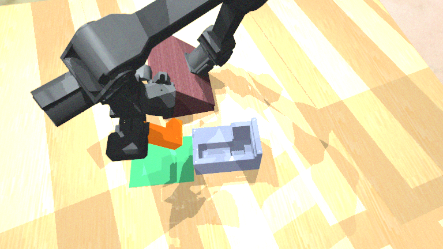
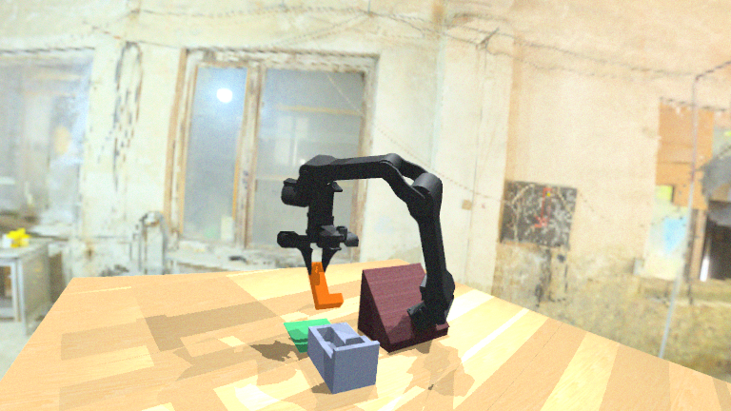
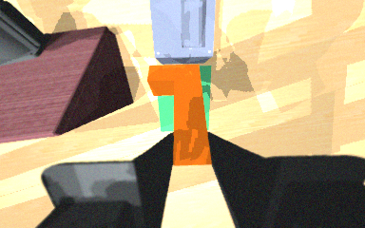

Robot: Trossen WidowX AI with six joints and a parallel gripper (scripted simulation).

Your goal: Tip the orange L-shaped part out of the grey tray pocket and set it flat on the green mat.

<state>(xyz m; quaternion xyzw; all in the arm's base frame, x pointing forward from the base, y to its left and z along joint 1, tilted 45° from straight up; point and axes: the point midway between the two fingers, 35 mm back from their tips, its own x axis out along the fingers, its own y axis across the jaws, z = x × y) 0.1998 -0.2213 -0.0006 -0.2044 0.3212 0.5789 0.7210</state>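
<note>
Right now the green mat is 170 mm below my gripper tip and 10 mm to the left of it. The rest, counted from my gripper tip: orange L-shaped part (40 mm to the left, 30 mm below, 10 mm behind).
</note>
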